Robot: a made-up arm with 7 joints.
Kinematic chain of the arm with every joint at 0, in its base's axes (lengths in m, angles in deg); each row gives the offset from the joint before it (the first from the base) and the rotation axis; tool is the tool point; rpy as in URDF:
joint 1: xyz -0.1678 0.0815 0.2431 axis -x
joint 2: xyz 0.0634 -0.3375 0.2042 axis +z
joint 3: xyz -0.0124 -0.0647 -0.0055 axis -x
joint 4: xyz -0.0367 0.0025 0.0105 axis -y
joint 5: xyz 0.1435 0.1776 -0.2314 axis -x
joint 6: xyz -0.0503 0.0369 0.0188 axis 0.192 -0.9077 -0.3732
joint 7: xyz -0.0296 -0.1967 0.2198 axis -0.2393 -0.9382 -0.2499
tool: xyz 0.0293 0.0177 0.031 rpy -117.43 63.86 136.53
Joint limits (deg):
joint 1: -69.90..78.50
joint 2: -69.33..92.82
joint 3: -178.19..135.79
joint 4: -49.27..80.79
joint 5: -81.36..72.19
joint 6: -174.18..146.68
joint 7: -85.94..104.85
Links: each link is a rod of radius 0.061 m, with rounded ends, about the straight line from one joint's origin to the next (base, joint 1, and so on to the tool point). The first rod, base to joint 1, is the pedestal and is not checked.
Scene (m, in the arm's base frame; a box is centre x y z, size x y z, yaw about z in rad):
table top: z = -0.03
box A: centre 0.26 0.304 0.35 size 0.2 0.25 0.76 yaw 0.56
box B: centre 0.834 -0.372 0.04 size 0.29 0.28 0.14 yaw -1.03
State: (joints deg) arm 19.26 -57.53 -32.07 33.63 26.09 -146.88 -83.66
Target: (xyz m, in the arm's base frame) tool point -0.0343 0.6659 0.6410
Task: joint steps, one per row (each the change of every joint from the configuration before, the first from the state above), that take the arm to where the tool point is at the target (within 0.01 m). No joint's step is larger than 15 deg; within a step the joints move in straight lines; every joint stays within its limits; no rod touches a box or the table.
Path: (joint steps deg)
1: 9.87 11.93 3.38 -13.63 -4.10 -4.55 -0.38
2: 9.88 11.93 3.37 -13.64 -4.10 -4.55 -0.38
3: 9.87 11.93 3.38 -13.63 -4.10 -4.55 -0.38
4: 9.87 11.93 3.37 -13.63 -4.10 -4.55 -0.38
5: 9.88 11.93 3.38 -13.63 -4.11 -4.55 -0.38
6: 9.87 11.94 3.37 -13.64 -4.10 -4.55 -0.38
7: -1.33 -5.98 -13.41 3.69 -1.76 0.39 1.18
8: -1.33 -5.98 -13.41 3.68 -1.76 0.40 1.18
9: -1.33 -5.98 -13.41 3.68 -1.75 0.39 1.18
10: -1.33 -5.98 -13.41 3.68 -1.76 0.40 1.18
11: -1.33 -5.98 -13.41 3.68 -1.76 0.39 1.18
12: -1.33 -5.97 -13.41 3.68 -1.76 0.40 1.18
13: -1.33 -5.98 -13.41 3.69 -1.76 0.39 1.18
14: -1.33 -5.98 -13.41 3.68 -1.76 0.40 1.18

